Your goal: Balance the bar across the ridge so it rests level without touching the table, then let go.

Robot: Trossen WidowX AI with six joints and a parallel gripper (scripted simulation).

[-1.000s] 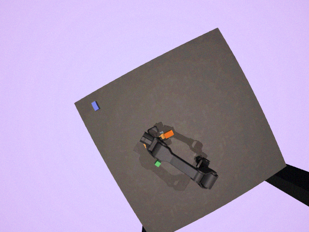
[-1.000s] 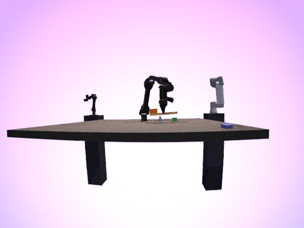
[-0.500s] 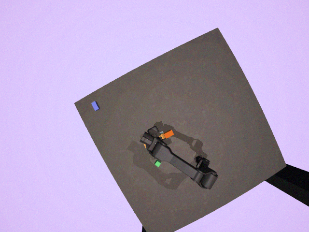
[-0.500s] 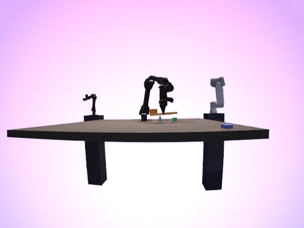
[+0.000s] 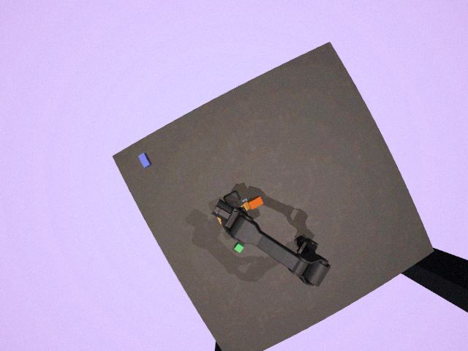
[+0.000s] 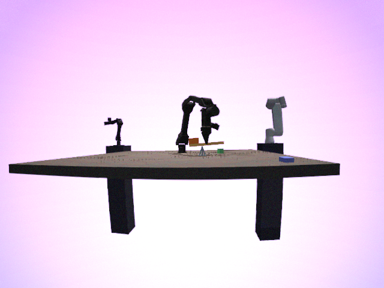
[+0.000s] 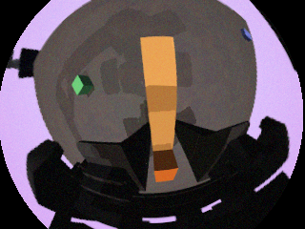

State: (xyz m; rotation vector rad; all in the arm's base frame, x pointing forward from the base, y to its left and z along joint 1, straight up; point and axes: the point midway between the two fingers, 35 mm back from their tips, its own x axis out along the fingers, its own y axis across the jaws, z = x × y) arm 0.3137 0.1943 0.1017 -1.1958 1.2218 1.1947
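The ridge is 3 cm to the right of my gripper tip and 1 cm below it. Round my gripper tip: green cube (17 cm behind, 9 cm to the left, 5 cm below); then blue block (43 cm ahead, 31 cm to the left, 6 cm below).
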